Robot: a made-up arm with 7 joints. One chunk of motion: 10 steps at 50 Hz.
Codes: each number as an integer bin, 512 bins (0 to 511) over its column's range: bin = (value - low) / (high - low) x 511, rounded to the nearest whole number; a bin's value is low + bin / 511 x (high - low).
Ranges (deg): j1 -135..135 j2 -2.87..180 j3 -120.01..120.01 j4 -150..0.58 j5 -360.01..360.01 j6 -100.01..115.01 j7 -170.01..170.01
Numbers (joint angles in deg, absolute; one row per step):
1: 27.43 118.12 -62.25 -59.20 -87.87 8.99 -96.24
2: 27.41 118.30 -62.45 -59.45 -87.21 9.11 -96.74
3: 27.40 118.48 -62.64 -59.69 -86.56 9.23 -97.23
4: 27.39 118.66 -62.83 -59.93 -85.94 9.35 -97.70
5: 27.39 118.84 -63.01 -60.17 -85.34 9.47 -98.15
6: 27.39 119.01 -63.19 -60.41 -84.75 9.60 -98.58
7: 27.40 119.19 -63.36 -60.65 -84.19 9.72 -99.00
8: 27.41 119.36 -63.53 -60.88 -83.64 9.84 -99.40
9: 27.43 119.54 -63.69 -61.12 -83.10 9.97 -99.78
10: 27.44 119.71 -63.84 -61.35 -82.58 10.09 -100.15
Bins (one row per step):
1: 307 338 123 308 193 259 111
2: 307 339 123 307 194 259 110
3: 307 339 122 306 194 260 109
4: 307 340 122 306 195 260 109
5: 307 340 121 305 195 260 108
6: 307 341 121 304 195 260 107
7: 307 341 121 303 196 261 107
8: 307 342 120 302 196 261 106
9: 307 342 120 302 197 261 106
10: 307 343 120 301 197 262 105

